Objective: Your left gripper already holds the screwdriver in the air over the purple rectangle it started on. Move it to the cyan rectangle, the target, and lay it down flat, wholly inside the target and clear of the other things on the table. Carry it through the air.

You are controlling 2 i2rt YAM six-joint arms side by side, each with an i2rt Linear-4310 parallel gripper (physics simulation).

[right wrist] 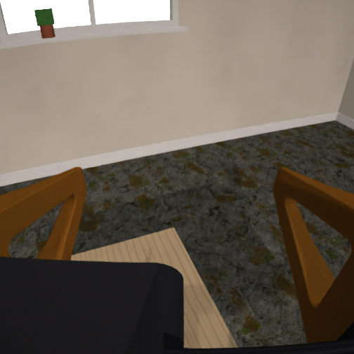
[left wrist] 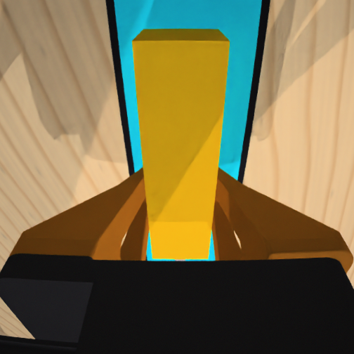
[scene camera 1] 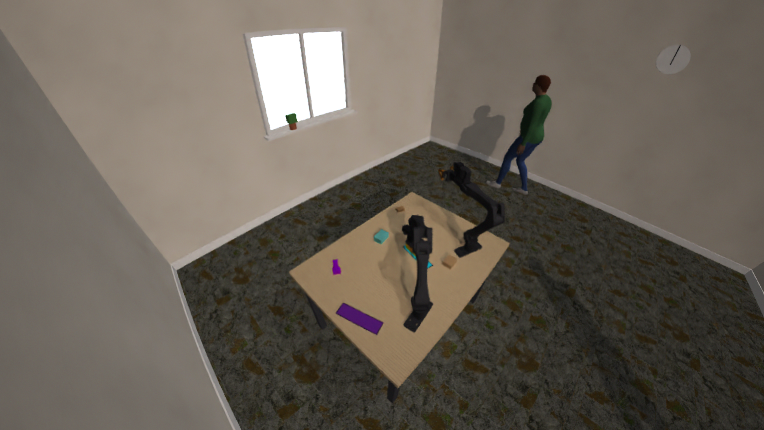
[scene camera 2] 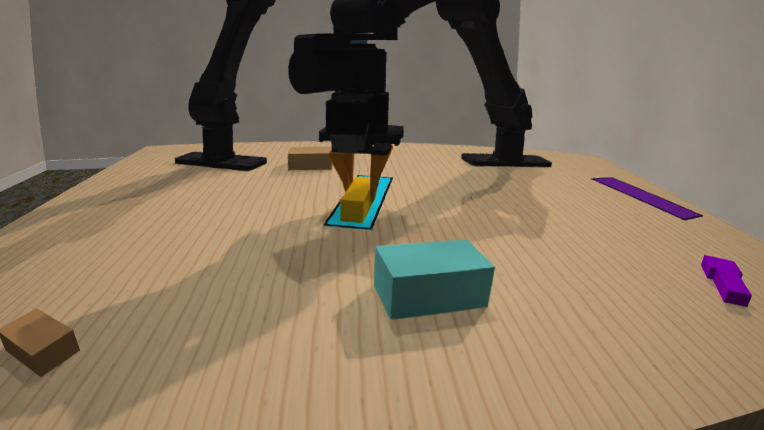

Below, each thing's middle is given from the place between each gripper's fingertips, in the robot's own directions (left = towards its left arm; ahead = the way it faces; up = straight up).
Right now my right hand is 43 cm to the right of the cyan rectangle [scene camera 2: 334, 220], 41 cm above it and 11 cm past it. Round my right hand: purple rectangle [scene camera 2: 683, 213] (98 cm to the left, 41 cm below, 12 cm behind); then teal block [scene camera 2: 418, 279] (46 cm to the left, 39 cm below, 16 cm ahead).
Right now my left hand is 40 mm past the cyan rectangle, 10 mm to the right of it and 10 mm above it. From my left hand the other things lie so: purple rectangle (560 mm to the left, 50 mm behind, 10 mm below); then teal block (240 mm ahead, 40 mm to the left, 10 mm above).
